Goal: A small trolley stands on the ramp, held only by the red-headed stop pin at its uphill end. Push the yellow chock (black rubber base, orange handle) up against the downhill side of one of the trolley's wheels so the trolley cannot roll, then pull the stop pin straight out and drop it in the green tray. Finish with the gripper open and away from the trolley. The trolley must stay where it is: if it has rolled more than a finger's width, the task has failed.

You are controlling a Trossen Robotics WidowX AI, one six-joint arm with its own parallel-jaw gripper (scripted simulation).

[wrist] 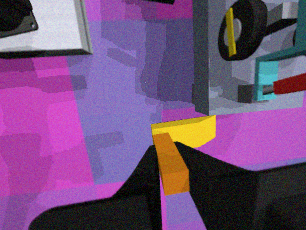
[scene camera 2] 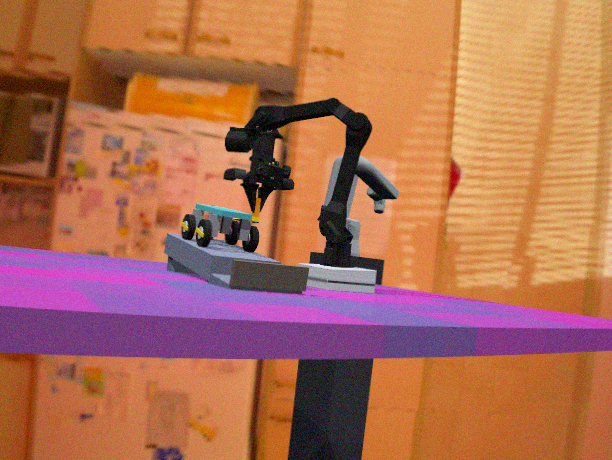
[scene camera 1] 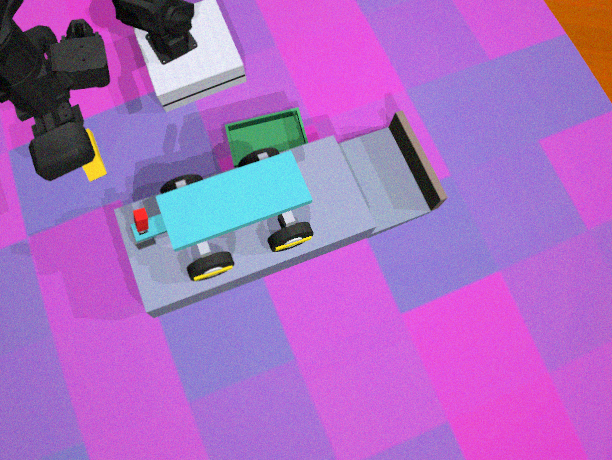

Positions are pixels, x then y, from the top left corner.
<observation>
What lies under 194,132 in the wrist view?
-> A yellow chock.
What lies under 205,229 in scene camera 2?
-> A trolley.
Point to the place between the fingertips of the gripper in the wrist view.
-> At 164,148
</observation>
